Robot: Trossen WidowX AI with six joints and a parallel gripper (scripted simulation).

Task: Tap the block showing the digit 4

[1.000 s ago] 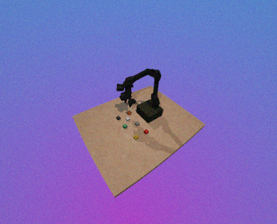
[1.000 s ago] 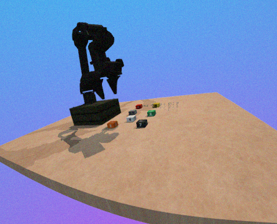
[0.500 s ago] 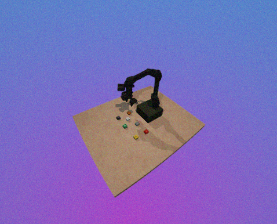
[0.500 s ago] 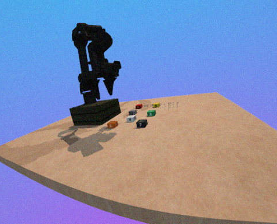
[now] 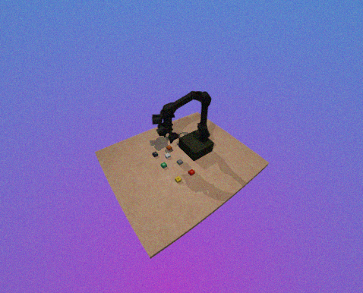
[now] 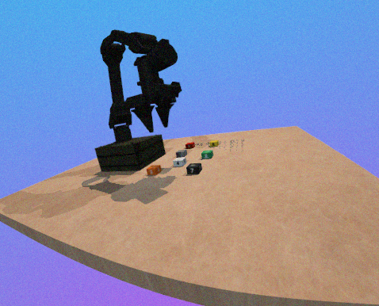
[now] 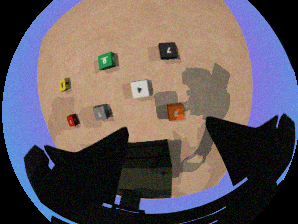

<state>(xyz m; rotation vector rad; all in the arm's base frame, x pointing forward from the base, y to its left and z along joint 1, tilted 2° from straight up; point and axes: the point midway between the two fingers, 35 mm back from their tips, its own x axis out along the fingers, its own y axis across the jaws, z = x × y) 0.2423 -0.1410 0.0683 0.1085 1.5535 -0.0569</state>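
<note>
My gripper tip is 30 mm short of the light grey block, 30 mm to the right of it and 110 mm above it. Round my gripper tip: orange block (30 mm behind, 20 mm to the right, 110 mm below); then green block (110 mm ahead, 90 mm to the left, 110 mm below); then black block (100 mm ahead, 40 mm to the right, 110 mm below).
</note>
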